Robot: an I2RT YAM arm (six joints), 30 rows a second.
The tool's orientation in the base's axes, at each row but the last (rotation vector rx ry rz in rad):
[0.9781 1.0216 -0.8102]
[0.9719 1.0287 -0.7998]
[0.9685 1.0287 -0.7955]
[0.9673 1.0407 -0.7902]
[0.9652 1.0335 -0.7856]
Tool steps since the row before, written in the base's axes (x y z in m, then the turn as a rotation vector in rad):
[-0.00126 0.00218 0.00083 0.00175 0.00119 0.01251]
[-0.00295 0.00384 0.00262 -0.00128 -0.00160 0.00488]
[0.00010 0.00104 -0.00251 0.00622 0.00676 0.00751]
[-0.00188 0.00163 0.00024 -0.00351 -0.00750 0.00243]
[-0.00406 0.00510 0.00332 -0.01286 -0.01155 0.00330]
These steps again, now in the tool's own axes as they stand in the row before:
[-0.00140 -0.00013 -0.00225 -0.01133 0.00536 0.00197]
[-0.00377 -0.00051 -0.00398 -0.00486 -0.00042 0.00205]
[0.00230 -0.00020 -0.00144 -0.00567 0.01006 -0.00270]
[-0.00096 -0.00099 -0.00208 -0.00279 -0.00530 0.00622]
[-0.00489 -0.00075 -0.00539 -0.00630 -0.01487 0.00699]

